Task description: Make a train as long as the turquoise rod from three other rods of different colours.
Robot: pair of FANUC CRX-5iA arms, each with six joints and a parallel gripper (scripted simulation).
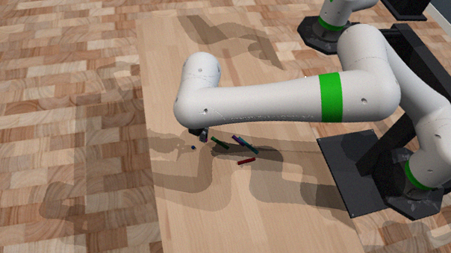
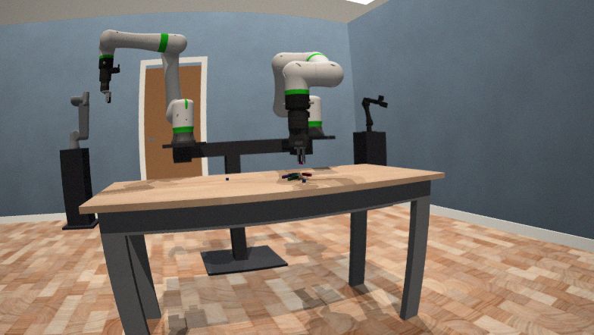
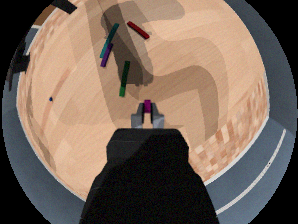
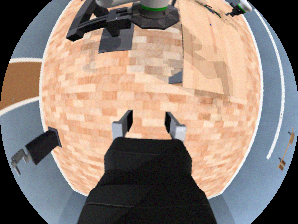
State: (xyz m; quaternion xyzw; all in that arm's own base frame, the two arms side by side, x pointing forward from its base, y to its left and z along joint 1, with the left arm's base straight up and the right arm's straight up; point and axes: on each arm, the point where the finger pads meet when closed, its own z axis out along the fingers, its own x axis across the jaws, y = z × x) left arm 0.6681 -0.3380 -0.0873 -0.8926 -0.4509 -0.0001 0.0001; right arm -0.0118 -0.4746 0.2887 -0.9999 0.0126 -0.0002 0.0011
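Note:
Right now the green rod is 8 cm below my left hand, 7 cm behind it and 1 cm to the right of it. Round my left hand: magenta rod: 2 cm below; red rod: 16 cm behind, 8 cm to the left, 8 cm below; purple rod: 15 cm behind, 8 cm below, 1 cm to the right.

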